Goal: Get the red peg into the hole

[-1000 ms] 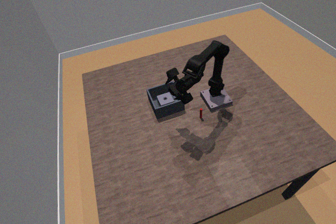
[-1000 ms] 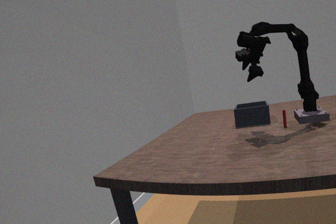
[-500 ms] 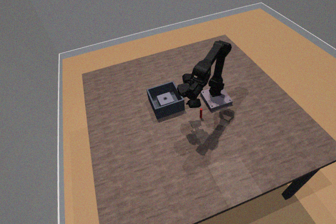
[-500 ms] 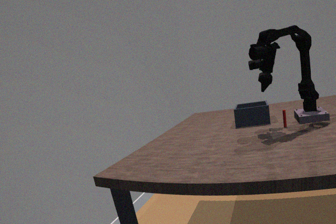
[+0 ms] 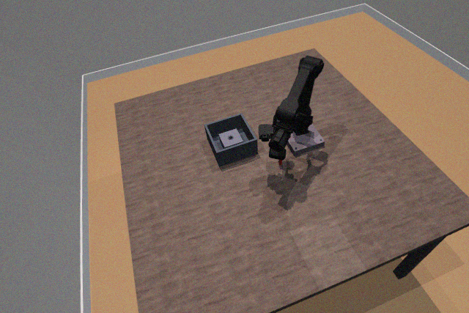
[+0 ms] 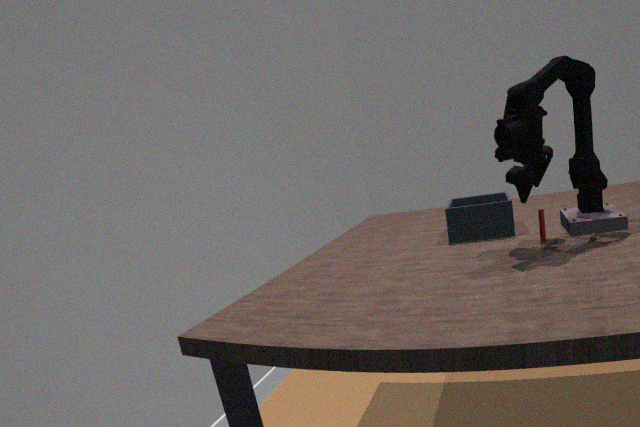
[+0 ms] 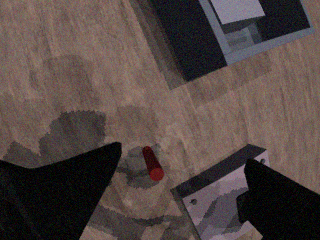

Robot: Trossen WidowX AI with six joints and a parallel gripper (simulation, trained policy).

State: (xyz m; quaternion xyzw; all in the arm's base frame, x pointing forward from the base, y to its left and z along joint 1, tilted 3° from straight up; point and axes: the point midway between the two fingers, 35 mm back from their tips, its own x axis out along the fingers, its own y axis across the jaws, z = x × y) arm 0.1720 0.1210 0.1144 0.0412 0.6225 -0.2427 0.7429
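The red peg lies 20 mm behind my gripper tip, 20 mm to the left of it and 80 mm below it. Also, from my gripper tip: box: 160 mm ahead, 150 mm to the right, 90 mm below; then pale plate: 160 mm ahead, 150 mm to the right, 70 mm below.
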